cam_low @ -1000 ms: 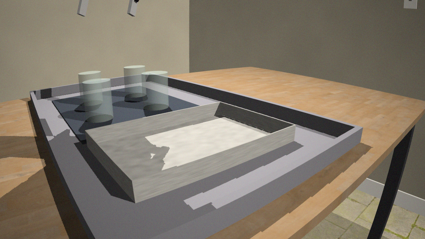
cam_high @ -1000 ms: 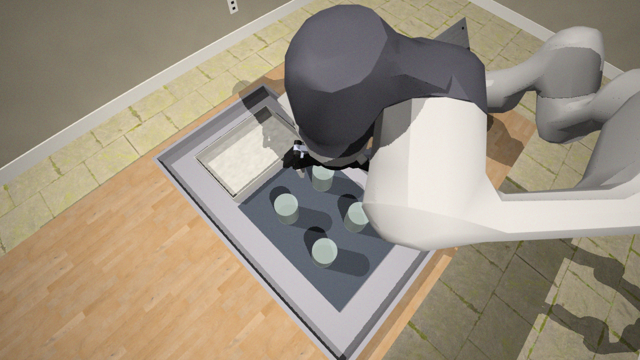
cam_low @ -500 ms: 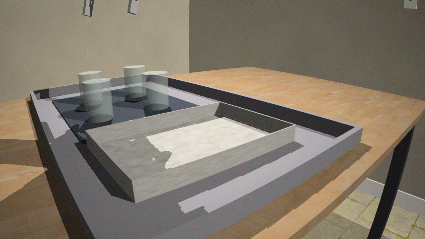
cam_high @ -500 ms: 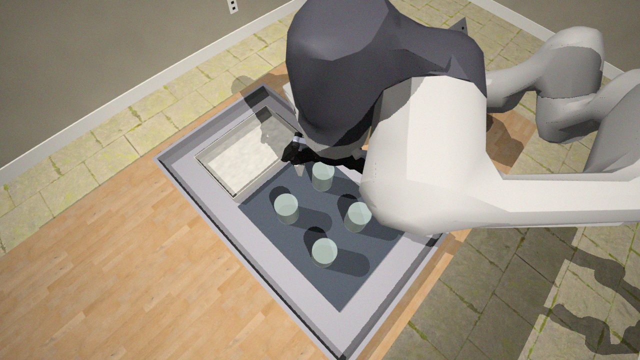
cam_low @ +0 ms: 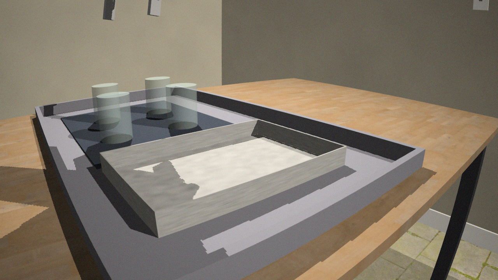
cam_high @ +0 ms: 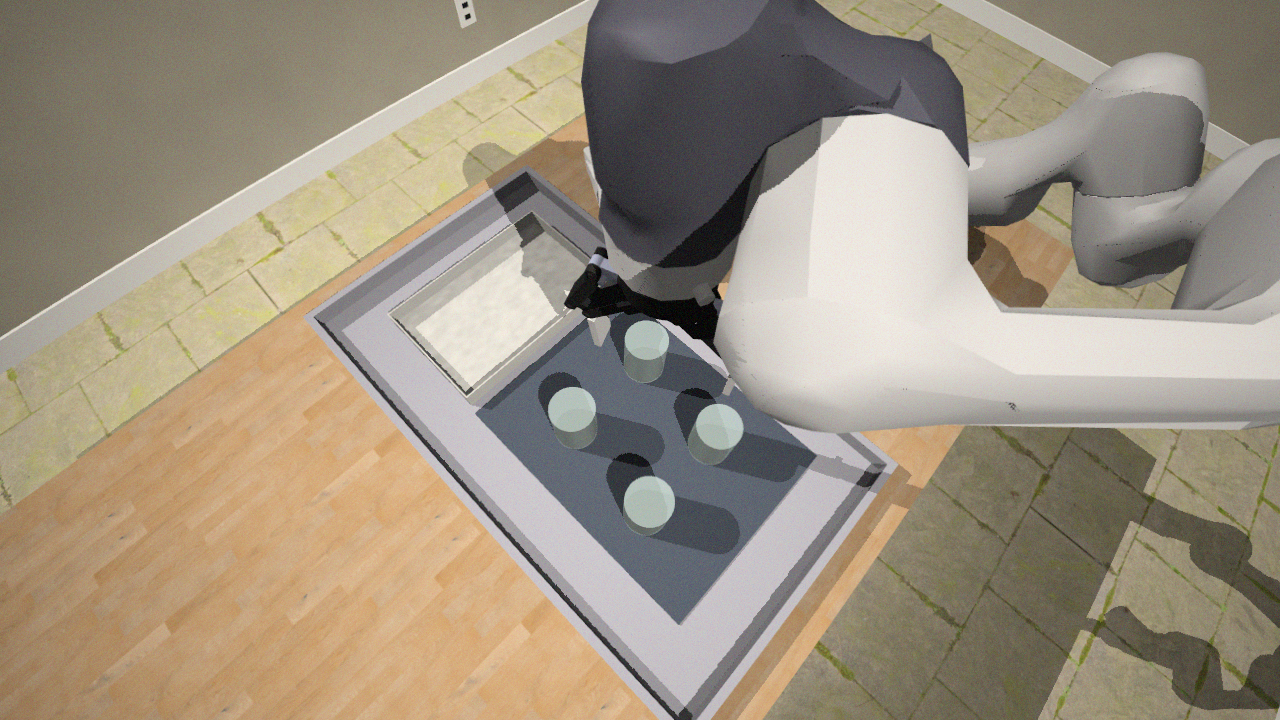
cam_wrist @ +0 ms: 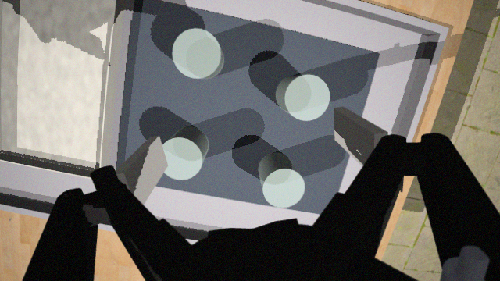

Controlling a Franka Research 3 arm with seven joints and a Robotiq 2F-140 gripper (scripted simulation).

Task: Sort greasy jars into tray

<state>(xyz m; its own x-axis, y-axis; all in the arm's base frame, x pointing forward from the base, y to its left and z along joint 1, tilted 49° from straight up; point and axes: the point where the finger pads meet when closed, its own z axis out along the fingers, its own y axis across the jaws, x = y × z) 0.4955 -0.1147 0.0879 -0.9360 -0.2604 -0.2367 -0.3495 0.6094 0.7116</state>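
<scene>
Now: hand 3 cm short of the steel table top, 10 cm to the left of it and 24 cm above it. Also, from my hand: dark drying mat 2 cm ahead, 24 cm below; then tray 1 cm ahead, 32 cm to the right, 23 cm below.
</scene>
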